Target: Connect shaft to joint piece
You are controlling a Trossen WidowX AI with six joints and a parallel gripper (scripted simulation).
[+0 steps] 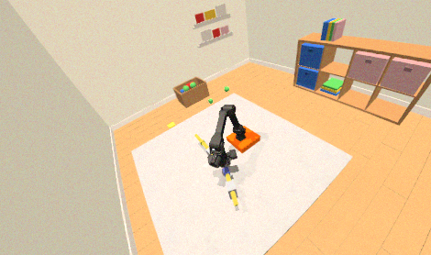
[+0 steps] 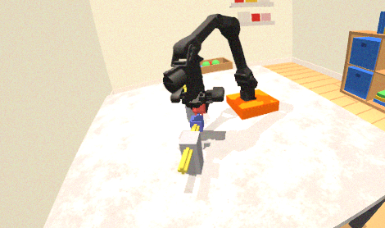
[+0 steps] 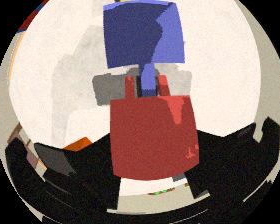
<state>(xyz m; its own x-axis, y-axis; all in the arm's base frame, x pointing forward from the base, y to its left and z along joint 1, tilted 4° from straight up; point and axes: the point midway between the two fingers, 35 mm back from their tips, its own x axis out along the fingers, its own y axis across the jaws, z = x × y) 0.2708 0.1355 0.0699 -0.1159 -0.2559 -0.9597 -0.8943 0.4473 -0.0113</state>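
My gripper tip is now 3 cm below the red joint piece, 2 cm to the right of it and 1 cm short of it.
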